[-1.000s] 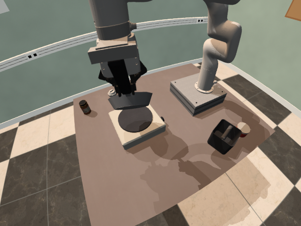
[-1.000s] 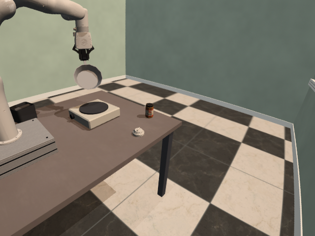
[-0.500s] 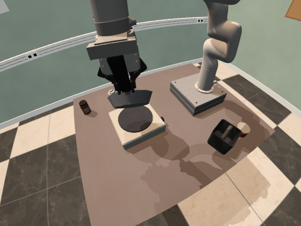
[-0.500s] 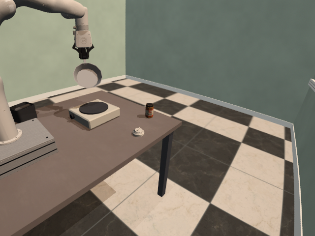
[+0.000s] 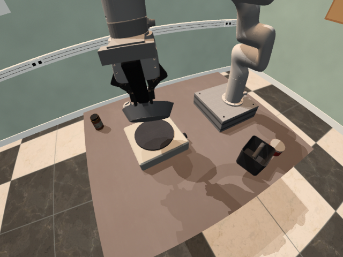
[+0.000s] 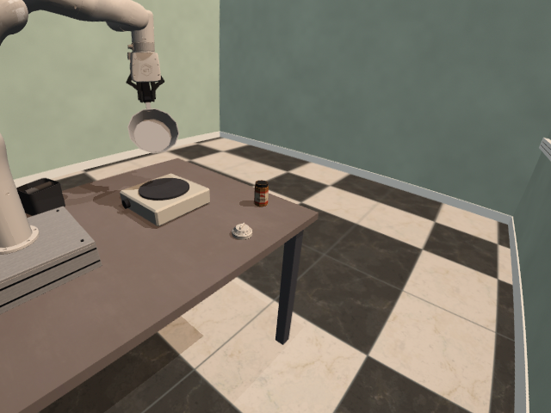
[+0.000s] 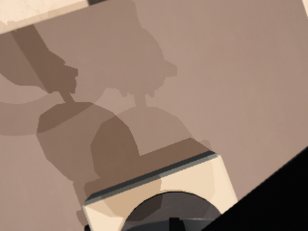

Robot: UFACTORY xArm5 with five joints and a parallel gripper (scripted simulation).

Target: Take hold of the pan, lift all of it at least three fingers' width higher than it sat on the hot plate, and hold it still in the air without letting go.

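My gripper is now 1 cm past the pan, 3 cm to the left of it and 7 cm above it. The rest, counted from my hand: cream hot plate (6 cm behind, 13 cm to the right, 35 cm below); white round thing (2 cm ahead, 47 cm to the right, 37 cm below).
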